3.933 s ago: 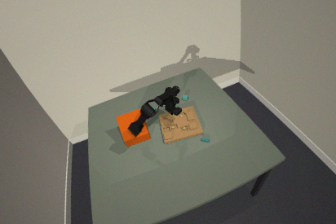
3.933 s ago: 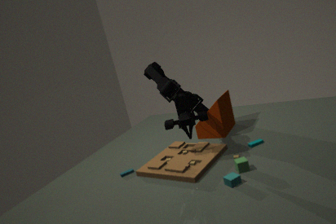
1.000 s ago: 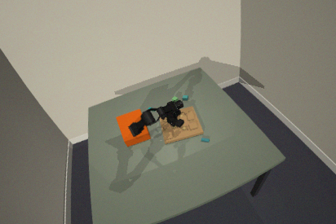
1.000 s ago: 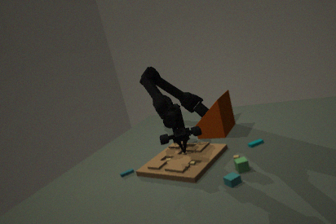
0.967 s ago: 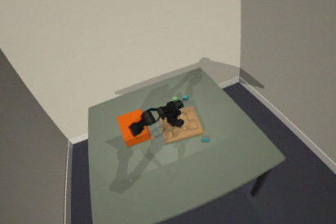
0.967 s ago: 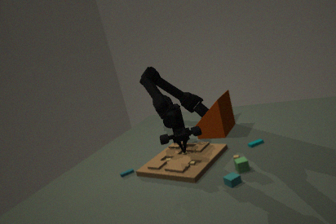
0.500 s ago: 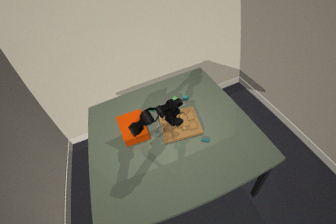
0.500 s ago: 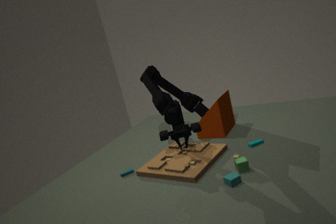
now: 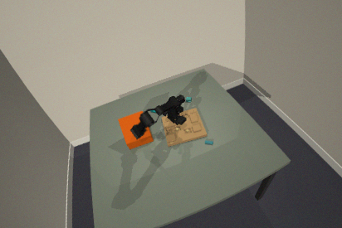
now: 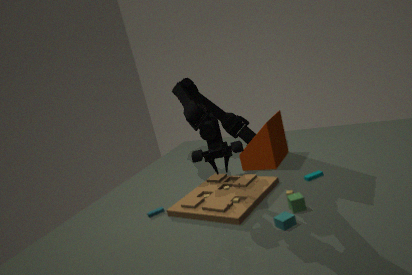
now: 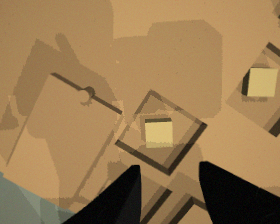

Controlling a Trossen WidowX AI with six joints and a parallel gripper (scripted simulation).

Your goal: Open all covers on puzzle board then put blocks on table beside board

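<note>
The tan puzzle board is 6 cm below my gripper tip, 4 cm ahead of it and 1 cm to the right of it. The rest, counted from my gripper tip: flat teal piece: 31 cm to the left, 7 cm below, 7 cm behind; then green cube: 27 cm to the left, 16 cm ahead, 6 cm below; then teal cube: 25 cm ahead, 24 cm to the left, 6 cm below.
</note>
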